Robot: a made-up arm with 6 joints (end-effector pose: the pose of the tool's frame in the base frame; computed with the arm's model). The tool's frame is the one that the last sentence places.
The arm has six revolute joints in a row. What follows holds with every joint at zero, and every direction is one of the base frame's.
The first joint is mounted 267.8 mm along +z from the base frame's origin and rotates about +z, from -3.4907 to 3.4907 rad.
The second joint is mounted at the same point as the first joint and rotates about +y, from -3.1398 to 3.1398 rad.
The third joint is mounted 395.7 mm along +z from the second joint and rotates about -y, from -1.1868 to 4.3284 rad.
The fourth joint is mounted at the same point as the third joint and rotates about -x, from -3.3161 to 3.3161 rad.
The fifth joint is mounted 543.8 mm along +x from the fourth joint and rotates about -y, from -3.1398 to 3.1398 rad.
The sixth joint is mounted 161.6 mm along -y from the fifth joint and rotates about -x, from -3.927 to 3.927 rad.
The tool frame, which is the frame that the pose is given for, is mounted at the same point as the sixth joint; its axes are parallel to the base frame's.
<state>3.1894 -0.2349 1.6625 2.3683 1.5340 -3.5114</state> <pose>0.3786 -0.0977 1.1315 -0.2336 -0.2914 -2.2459</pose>
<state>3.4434 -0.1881 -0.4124 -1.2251 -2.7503 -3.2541</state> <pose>-0.4196 -0.0733 0.3873 -1.0577 -0.0371 -0.1022</pose>
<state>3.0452 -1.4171 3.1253 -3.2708 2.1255 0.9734</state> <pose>0.4449 -0.2040 -0.2111 -0.9850 -0.5586 -0.5576</pose>
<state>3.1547 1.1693 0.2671 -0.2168 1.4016 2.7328</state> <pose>-0.6761 0.1490 -0.0258 -0.1105 -2.5328 0.6513</pose>
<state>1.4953 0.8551 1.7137 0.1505 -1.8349 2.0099</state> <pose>0.2073 0.6218 0.9549 -2.2669 -0.8374 1.6970</pose>
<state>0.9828 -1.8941 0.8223 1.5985 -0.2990 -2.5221</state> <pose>-0.5236 -0.7773 0.2192 -1.8199 2.0015 -1.2254</pose>
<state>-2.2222 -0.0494 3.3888 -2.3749 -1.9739 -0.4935</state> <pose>0.4396 0.3846 0.6113 -1.0715 1.3986 -0.5328</pose>
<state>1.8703 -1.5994 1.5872 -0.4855 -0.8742 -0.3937</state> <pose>0.4145 -0.8581 0.3074 -1.9576 1.5494 -1.6669</pose>
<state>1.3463 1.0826 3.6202 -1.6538 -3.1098 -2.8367</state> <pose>-0.0145 -0.0035 0.8948 0.5745 1.1847 0.8241</pose>
